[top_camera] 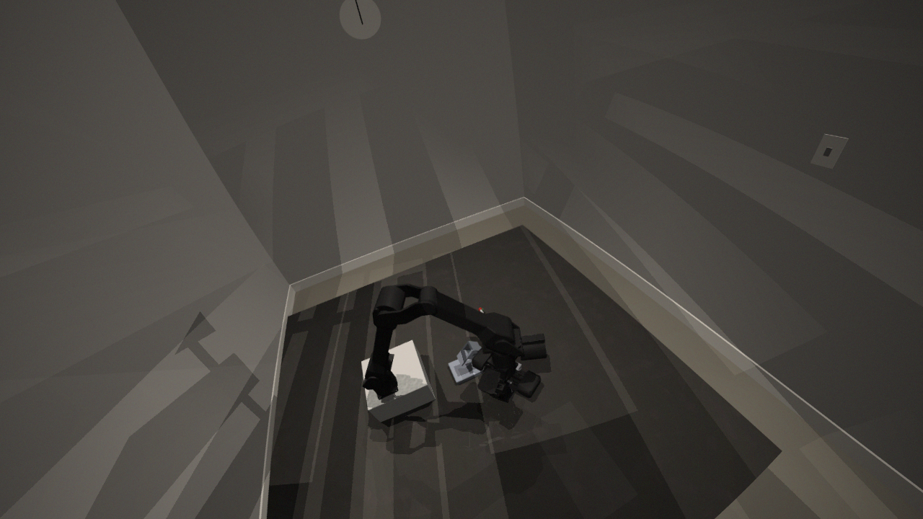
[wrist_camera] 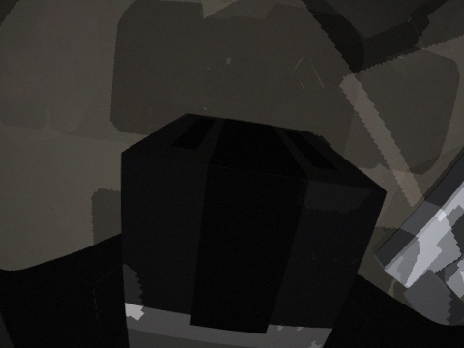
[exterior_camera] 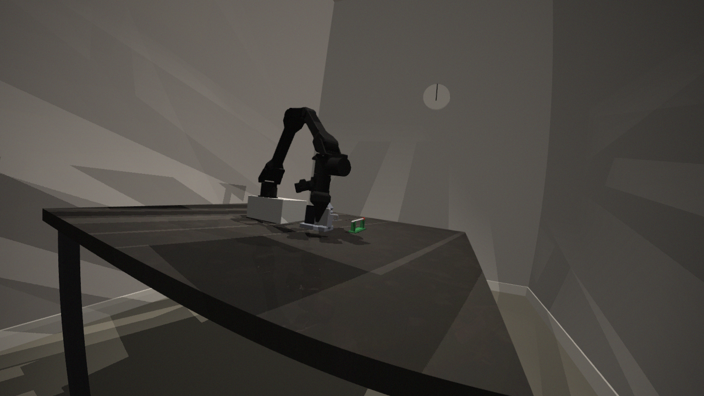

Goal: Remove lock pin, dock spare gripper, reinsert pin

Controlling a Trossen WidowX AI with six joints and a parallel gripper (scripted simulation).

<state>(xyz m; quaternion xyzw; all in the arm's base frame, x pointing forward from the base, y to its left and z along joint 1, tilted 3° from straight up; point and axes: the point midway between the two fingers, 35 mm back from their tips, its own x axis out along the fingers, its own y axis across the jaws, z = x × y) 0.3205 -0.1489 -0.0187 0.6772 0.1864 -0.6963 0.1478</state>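
Right now the grey mount is 50 mm behind my gripper tip and 140 mm to the left of it. Round my gripper tip: spare gripper 10 mm ahead, 10 mm to the left, 20 mm above; then green cradle 70 mm ahead, 250 mm to the left, 30 mm below.
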